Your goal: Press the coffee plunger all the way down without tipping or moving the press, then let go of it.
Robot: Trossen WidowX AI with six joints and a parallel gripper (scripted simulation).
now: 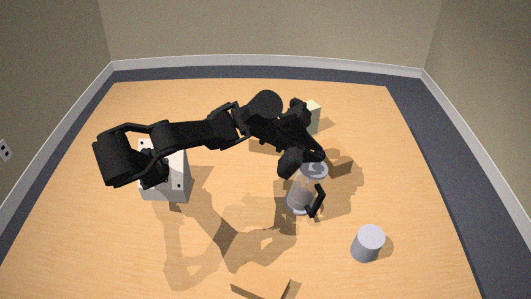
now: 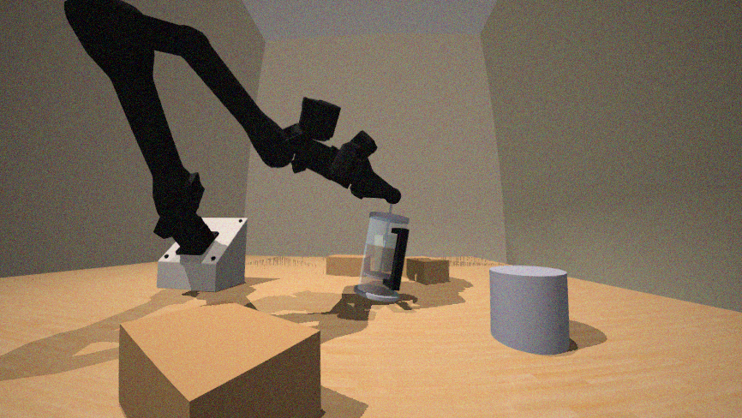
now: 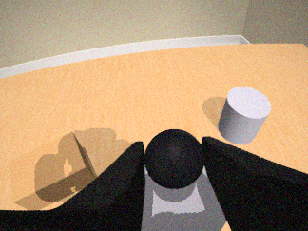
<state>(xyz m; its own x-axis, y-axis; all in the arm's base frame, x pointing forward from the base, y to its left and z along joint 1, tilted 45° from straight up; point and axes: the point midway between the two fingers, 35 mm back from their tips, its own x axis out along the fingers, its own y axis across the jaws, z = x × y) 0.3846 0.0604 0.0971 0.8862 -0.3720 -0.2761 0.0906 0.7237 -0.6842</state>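
Now: the glass coffee press 9 cm below my gripper tip, 2 cm to the right of it and 2 cm behind it. Round my gripper tip: grey cylinder 16 cm to the right, 15 cm below, 12 cm ahead.
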